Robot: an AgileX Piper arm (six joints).
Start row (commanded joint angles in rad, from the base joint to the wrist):
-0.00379 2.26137 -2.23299 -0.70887 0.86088 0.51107
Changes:
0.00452 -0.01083 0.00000 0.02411 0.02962 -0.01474
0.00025 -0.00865 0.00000 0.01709 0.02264 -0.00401
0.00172 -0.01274 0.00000 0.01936 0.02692 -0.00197
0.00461 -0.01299 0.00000 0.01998 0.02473 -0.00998
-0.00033 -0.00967 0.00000 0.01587 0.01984 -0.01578
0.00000 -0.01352 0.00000 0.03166 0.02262 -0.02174
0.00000 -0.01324 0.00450 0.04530 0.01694 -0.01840
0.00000 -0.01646 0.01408 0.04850 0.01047 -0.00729
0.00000 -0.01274 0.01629 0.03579 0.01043 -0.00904
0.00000 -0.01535 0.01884 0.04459 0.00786 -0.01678
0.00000 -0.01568 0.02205 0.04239 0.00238 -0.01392
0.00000 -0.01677 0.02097 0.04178 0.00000 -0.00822
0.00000 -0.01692 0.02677 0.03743 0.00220 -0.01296
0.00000 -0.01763 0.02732 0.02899 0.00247 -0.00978
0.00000 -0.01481 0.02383 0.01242 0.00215 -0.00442
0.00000 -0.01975 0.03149 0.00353 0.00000 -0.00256
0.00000 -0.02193 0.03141 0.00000 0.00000 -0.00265
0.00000 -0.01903 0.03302 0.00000 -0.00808 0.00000
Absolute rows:
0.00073 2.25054 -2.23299 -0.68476 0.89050 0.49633
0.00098 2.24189 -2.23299 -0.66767 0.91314 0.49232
0.00270 2.22915 -2.23299 -0.64831 0.94006 0.49035
0.00731 2.21616 -2.23299 -0.62833 0.96479 0.48037
0.00698 2.20649 -2.23299 -0.61246 0.98463 0.46459
0.00698 2.19297 -2.23299 -0.58080 1.00725 0.44285
0.00698 2.17973 -2.22849 -0.53550 1.02419 0.42445
0.00698 2.16327 -2.21441 -0.48700 1.03466 0.41716
0.00698 2.15053 -2.19812 -0.45121 1.04509 0.40812
0.00698 2.13518 -2.17928 -0.40662 1.05295 0.39134
0.00698 2.11950 -2.15723 -0.36423 1.05533 0.37742
0.00698 2.10273 -2.13626 -0.32245 1.05533 0.36920
0.00698 2.08581 -2.10949 -0.28502 1.05753 0.35624
0.00698 2.06818 -2.08217 -0.25603 1.06000 0.34646
0.00698 2.05337 -2.05834 -0.24361 1.06215 0.34204
0.00698 2.03362 -2.02685 -0.24008 1.06215 0.33948
0.00698 2.01169 -1.99544 -0.24008 1.06215 0.33683
0.00698 1.99266 -1.96242 -0.24008 1.05407 0.33683

